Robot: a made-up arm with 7 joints. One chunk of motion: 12 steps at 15 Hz.
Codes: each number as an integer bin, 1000 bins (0 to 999) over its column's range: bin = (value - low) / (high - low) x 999, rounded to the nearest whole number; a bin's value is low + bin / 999 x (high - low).
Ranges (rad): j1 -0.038..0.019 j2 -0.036..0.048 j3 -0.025..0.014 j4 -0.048..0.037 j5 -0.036..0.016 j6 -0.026..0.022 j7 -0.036..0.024
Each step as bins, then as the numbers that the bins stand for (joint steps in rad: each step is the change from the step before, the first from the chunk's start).
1 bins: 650 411 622 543 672 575 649
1 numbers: -0.00091 -0.00144 -0.00072 -0.00180 -0.00102 0.00163 0.00298
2 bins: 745 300 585 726 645 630 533
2 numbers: 0.00451 -0.01077 -0.00216 0.01377 -0.00243 0.00427 -0.00399
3 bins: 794 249 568 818 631 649 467
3 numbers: 0.00730 -0.01506 -0.00283 0.02160 -0.00316 0.00518 -0.00795
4 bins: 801 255 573 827 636 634 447
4 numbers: 0.00770 -0.01456 -0.00263 0.02237 -0.00289 0.00446 -0.00915
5 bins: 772 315 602 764 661 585 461
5 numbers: 0.00605 -0.00951 -0.00150 0.01701 -0.00159 0.00211 -0.00831
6 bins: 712 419 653 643 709 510 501
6 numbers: 0.00262 -0.00077 0.00049 0.00671 0.00090 -0.00150 -0.00591
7 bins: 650 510 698 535 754 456 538
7 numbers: -0.00091 0.00688 0.00225 -0.00248 0.00325 -0.00409 -0.00369
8 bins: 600 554 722 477 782 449 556
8 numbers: -0.00377 0.01058 0.00319 -0.00741 0.00470 -0.00443 -0.00261
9 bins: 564 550 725 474 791 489 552
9 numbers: -0.00582 0.01025 0.00330 -0.00767 0.00517 -0.00250 -0.00285
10 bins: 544 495 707 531 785 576 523
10 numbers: -0.00696 0.00562 0.00260 -0.00282 0.00486 0.00168 -0.00459
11 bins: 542 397 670 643 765 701 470
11 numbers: -0.00708 -0.00262 0.00116 0.00671 0.00382 0.00768 -0.00777
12 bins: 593 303 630 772 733 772 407
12 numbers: -0.00417 -0.01052 -0.00041 0.01769 0.00215 0.01109 -0.01156
